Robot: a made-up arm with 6 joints.
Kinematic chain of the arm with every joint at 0, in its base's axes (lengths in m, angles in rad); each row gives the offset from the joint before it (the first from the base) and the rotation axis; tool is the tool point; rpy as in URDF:
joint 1: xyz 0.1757 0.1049 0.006 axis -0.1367 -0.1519 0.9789
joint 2: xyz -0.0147 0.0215 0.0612 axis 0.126 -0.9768 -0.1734
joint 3: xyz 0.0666 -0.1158 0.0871 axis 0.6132 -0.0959 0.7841
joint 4: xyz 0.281 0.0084 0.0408 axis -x
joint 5: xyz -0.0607 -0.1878 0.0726 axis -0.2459 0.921 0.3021
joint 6: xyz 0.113 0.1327 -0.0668 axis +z
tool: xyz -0.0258 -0.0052 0.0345 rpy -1.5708 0 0
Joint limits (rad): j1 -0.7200..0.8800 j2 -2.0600..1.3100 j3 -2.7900..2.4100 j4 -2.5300..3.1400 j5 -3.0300..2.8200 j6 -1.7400..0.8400
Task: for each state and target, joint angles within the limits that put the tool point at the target. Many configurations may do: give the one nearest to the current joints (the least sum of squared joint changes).
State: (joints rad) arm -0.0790 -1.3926 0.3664 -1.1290 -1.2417 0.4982
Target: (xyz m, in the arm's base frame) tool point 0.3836 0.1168 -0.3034
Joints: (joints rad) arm 0.0941 -1.1996 0.7671 -1.3286 -1.0971 0.4759
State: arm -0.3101 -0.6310 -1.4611 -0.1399 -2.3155 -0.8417
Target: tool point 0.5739 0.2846 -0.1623
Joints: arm 0.4031 -1.4727 -1.4941 0.3123 -1.9822 -0.9721
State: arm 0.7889 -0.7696 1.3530 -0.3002 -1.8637 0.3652
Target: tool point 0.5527 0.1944 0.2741
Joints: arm 0.5210 -0.0540 1.3820 -0.3302 -2.2485 0.3309
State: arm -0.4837 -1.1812 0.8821 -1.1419 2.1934 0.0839
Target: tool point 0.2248 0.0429 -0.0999
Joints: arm -0.4559 -1.3096 0.9506 -1.1314 2.1858 0.1108
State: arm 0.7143 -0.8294 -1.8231 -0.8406 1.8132 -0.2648
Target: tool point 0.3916 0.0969 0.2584
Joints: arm 0.8581 -0.5567 -1.9987 -0.6833 1.2432 -0.1690
